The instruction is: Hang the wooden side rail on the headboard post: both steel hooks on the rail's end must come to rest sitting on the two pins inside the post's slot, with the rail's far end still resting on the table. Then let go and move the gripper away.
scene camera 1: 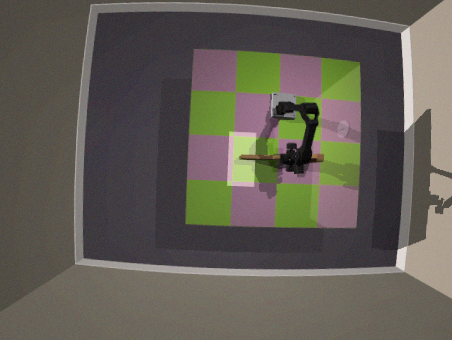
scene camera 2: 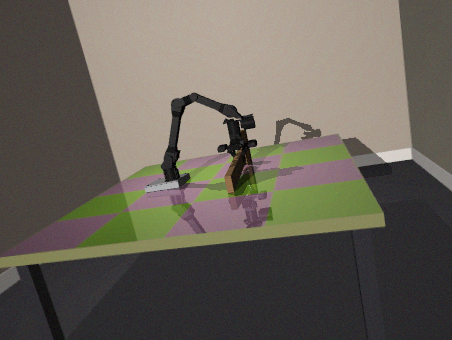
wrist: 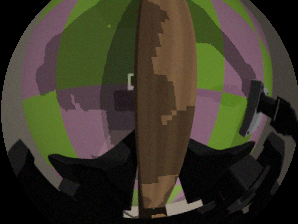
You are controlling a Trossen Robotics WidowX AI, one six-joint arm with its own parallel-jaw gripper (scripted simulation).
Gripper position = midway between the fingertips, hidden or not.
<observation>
In view: the gripper [wrist: 152,131] and a wooden side rail [wrist: 165,58].
</observation>
